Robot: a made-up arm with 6 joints.
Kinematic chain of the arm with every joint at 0, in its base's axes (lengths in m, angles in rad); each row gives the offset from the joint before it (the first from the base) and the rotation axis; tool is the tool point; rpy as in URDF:
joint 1: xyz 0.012 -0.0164 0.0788 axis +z
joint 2: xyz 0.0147 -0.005 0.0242 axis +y
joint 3: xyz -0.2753 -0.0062 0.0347 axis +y
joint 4: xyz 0.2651 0.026 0.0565 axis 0.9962 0 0.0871
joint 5: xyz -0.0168 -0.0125 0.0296 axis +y
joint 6: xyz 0.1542 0.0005 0.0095 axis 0.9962 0 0.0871
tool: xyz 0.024 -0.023 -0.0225 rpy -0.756 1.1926 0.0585
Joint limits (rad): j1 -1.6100..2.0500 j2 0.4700..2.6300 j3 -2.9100..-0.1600 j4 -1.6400..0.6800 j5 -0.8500..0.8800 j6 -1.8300..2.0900
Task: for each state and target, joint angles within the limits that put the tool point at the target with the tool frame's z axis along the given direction. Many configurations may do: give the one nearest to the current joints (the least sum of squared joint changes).
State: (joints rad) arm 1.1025 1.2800 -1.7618 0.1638 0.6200 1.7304
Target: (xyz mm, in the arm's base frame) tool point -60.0 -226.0 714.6 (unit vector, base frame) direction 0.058 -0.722 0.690
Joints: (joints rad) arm 1.3599 0.5847 -2.0525 0.0306 0.0317 1.5348
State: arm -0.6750 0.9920 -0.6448 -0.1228 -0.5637 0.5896
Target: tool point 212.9 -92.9 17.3 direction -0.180 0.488 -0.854
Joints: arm -0.1950 1.3713 -0.1600 -0.8266 0.2351 -0.1982
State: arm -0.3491 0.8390 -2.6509 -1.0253 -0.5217 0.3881
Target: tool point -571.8 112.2 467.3 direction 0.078 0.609 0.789
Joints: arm -0.0402 0.5075 -2.8951 -1.4618 -0.5280 0.0374
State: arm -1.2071 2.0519 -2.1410 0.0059 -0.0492 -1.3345
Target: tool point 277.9 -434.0 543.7 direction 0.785 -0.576 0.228
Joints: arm -0.7559 1.9434 -1.9874 0.6619 -0.8500 -1.6486
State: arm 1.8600 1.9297 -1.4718 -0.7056 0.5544 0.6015
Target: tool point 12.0 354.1 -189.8 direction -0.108 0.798 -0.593
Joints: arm 1.5338 2.5773 -1.1615 -0.1437 0.1575 1.2246
